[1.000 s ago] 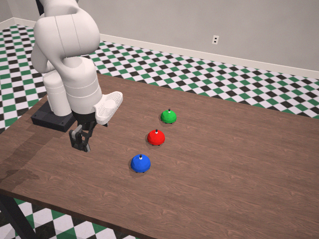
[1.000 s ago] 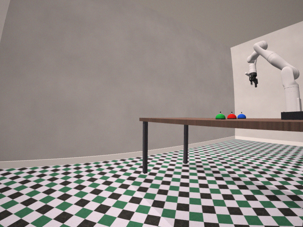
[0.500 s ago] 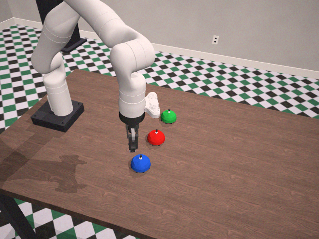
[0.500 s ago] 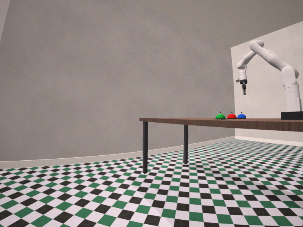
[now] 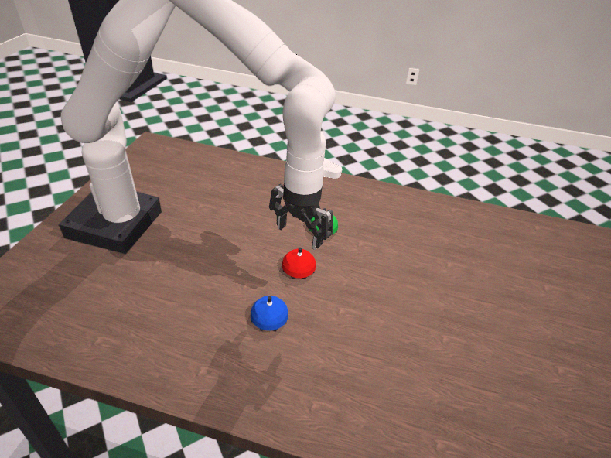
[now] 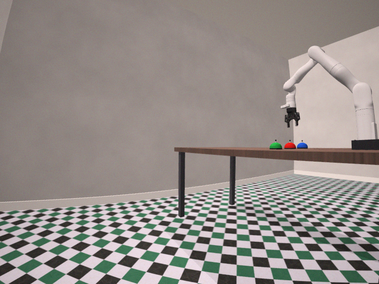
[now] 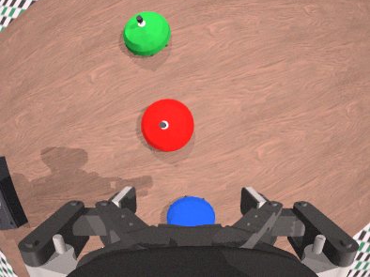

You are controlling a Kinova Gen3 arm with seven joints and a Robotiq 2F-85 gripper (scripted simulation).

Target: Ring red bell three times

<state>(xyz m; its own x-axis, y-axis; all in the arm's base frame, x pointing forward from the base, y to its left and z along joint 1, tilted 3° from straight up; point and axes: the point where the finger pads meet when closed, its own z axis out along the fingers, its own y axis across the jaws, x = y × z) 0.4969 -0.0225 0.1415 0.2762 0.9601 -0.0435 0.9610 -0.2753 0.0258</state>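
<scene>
Now: the red bell 13 cm below my hand, 7 cm to the left of it and 2 cm behind it. Also, from my hand: green bell: 23 cm to the left, 13 cm below, 1 cm behind; blue bell: 13 cm below, 10 cm to the right, 2 cm behind.
</scene>
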